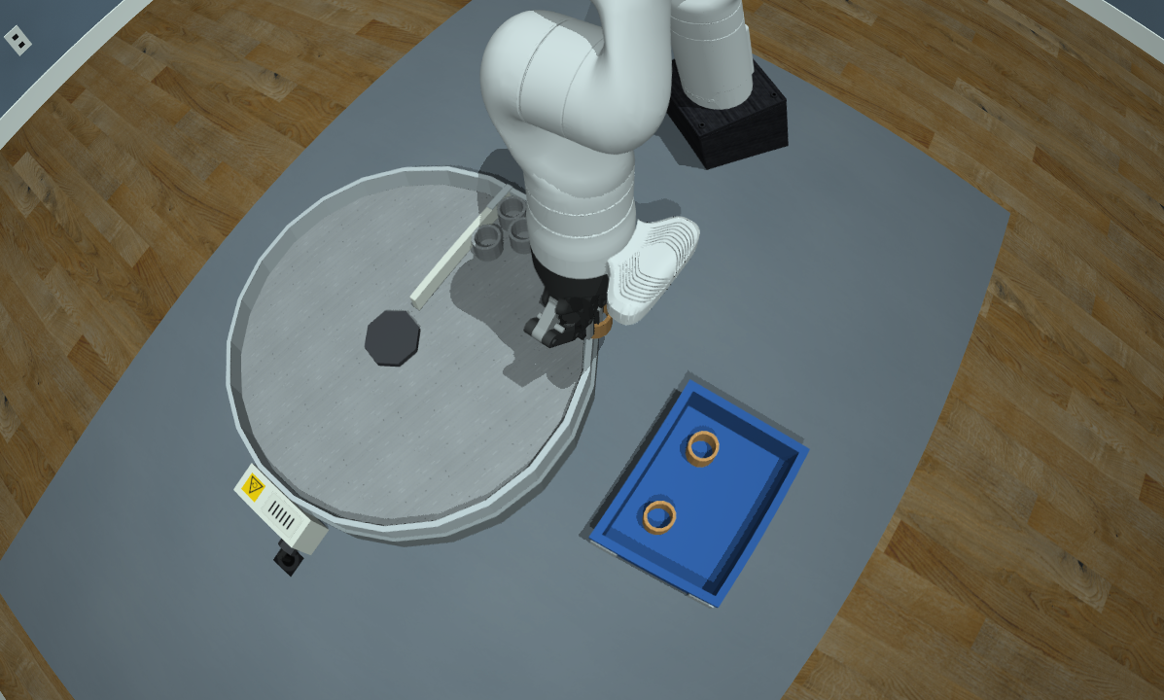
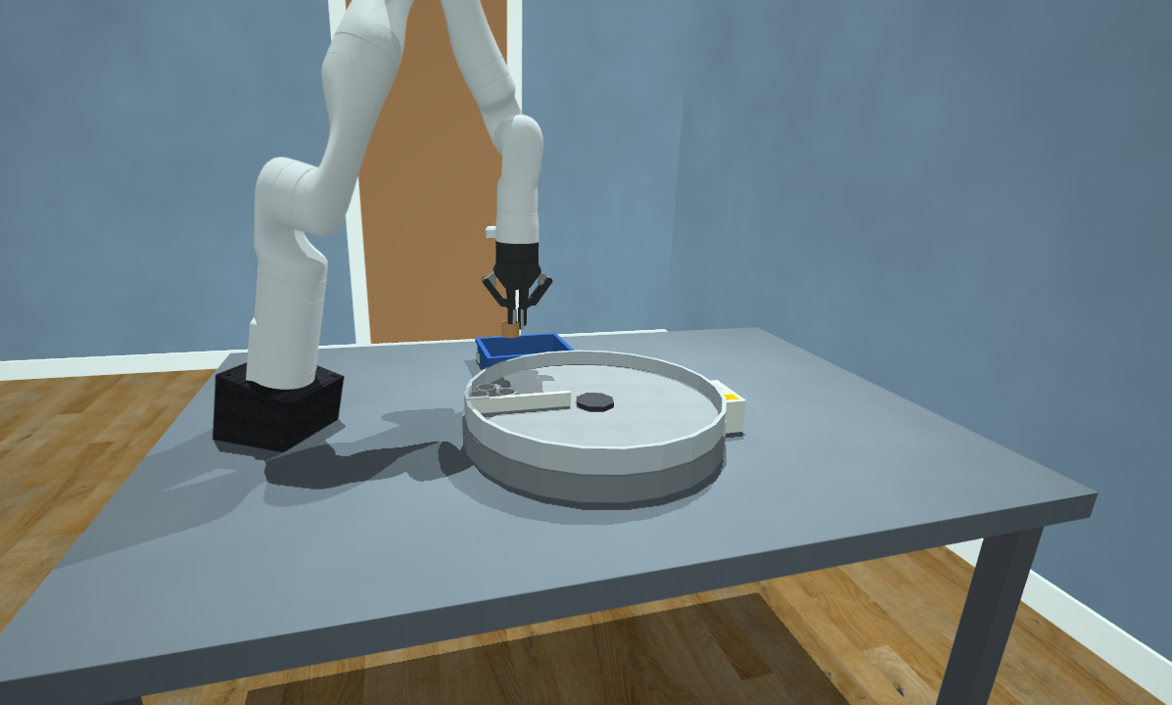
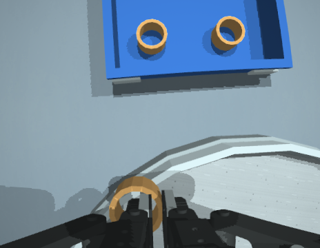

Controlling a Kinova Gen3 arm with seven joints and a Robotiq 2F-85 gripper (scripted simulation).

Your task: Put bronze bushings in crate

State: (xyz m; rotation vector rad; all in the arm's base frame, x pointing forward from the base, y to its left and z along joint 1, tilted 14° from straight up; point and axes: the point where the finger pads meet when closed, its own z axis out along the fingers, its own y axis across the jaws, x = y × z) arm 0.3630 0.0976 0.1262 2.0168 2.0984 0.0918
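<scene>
The blue crate lies 40 mm ahead of my hand, 170 mm to the left of it and 130 mm below it. Round my hand: turning table 100 mm ahead, 180 mm to the right, 100 mm below.
</scene>
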